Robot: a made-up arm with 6 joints. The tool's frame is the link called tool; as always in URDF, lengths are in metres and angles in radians. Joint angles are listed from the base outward. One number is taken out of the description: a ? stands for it. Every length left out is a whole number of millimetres.
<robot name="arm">
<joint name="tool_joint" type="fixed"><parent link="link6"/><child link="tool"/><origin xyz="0 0 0"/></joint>
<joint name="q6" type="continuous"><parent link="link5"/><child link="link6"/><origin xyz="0.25 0 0"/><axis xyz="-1 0 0"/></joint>
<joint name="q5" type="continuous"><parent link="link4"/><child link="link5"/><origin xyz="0 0 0"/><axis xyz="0 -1 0"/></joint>
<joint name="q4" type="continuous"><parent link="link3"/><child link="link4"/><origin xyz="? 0 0.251"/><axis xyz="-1 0 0"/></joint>
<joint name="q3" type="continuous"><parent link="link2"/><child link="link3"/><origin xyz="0 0 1.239"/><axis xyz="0 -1 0"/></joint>
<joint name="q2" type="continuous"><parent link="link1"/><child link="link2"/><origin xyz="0.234 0 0"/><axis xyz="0 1 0"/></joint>
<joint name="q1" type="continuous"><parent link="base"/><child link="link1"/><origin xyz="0 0 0.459"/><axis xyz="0 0 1"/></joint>
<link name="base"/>
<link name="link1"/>
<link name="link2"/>
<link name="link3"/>
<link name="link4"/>
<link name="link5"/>
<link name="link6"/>
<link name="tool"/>
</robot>
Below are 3 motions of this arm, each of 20 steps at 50 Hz.
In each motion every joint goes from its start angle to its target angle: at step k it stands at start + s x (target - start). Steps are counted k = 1, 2, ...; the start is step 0. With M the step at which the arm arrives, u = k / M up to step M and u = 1 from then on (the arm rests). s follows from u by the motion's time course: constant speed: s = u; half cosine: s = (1 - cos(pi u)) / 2; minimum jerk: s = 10 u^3 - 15 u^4 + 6 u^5.
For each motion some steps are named. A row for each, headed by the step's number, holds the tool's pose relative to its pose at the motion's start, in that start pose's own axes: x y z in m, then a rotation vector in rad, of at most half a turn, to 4 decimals.
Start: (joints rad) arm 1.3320 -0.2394 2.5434 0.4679 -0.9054 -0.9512
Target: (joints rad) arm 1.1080 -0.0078 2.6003 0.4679 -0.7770 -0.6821
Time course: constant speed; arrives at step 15
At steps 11, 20:
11: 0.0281 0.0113 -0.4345 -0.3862 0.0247 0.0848
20: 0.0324 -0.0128 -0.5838 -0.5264 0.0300 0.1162

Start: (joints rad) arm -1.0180 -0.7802 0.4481 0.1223 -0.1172 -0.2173
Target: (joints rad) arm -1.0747 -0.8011 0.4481 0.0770 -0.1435 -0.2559
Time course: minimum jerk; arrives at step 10
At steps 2, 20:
2: -0.0020 0.0010 0.0022 0.0019 0.0002 -0.0014
20: -0.0340 0.0200 0.0368 0.0330 0.0021 -0.0225

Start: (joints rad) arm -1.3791 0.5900 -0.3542 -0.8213 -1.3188 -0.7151
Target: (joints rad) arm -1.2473 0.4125 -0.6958 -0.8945 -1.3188 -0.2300
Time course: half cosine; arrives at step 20
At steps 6, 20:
6: 0.0758 -0.0556 -0.0369 -0.0878 0.0205 -0.0295
20: 0.3468 -0.3128 -0.1567 -0.4172 0.1157 -0.1251

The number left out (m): 1.58
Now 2 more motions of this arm.
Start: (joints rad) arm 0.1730 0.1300 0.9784 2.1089 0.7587 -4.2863
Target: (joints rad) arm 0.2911 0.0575 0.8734 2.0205 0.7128 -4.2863
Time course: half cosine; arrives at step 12
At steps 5, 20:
5: 0.0161 -0.0214 -0.0619 0.0451 0.0492 0.0067
20: 0.0350 -0.0576 -0.1667 0.1241 0.1299 0.0154

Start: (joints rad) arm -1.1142 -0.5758 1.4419 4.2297 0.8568 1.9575
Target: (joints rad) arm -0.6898 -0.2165 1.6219 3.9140 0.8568 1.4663
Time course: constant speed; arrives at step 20
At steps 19, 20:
19: 0.3957 -0.1508 -0.7769 0.8565 0.5861 -0.1349
20: 0.4008 -0.1500 -0.8207 0.9010 0.6166 -0.1492

